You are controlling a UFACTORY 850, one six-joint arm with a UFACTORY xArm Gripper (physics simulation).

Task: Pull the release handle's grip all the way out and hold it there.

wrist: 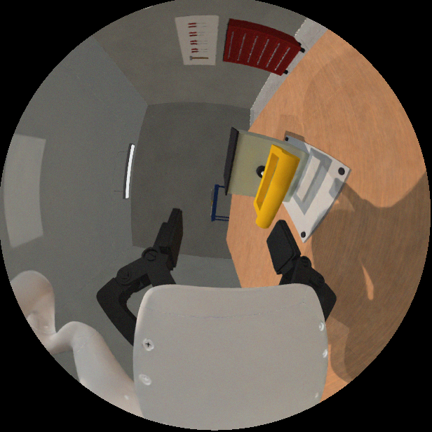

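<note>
The release handle's yellow grip (284, 172) stands in front of a pale olive housing (243, 172) with a dark top plate, right of the middle of the wrist view. A round black fitting (261, 172) shows on the housing beside the grip. The housing is on a light grey base plate (326, 192) with dark bolts. My gripper (229, 226) is wide open and empty. Its right finger is just below the lower end of the grip in the view, and the grip is not between the fingers. Whether that finger touches the grip cannot be told.
The wooden table top (380, 115) fills the right side, with broad shadows on it. A red tool cabinet (260, 46) and a white poster (198, 40) show at the top. A blue frame (214, 203) stands beyond the table edge. A white arm link (90, 350) shows at lower left.
</note>
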